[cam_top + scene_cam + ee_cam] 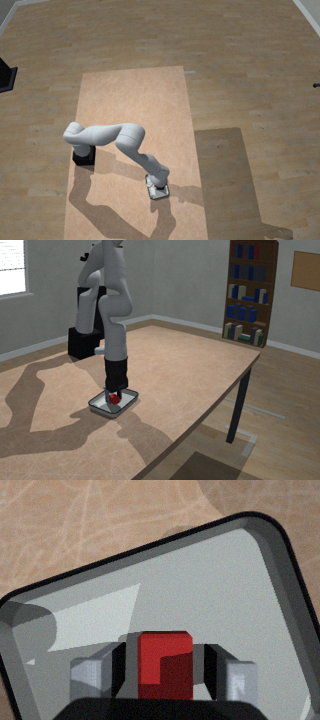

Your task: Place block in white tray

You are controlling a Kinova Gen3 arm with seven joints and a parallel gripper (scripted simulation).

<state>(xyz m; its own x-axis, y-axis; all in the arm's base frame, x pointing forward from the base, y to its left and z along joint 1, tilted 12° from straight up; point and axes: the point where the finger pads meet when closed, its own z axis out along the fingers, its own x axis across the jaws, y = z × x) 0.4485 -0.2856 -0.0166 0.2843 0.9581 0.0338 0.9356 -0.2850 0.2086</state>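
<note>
The red block is 1 cm below my hand. Also, from my hand: white tray: 1 cm below.
</note>
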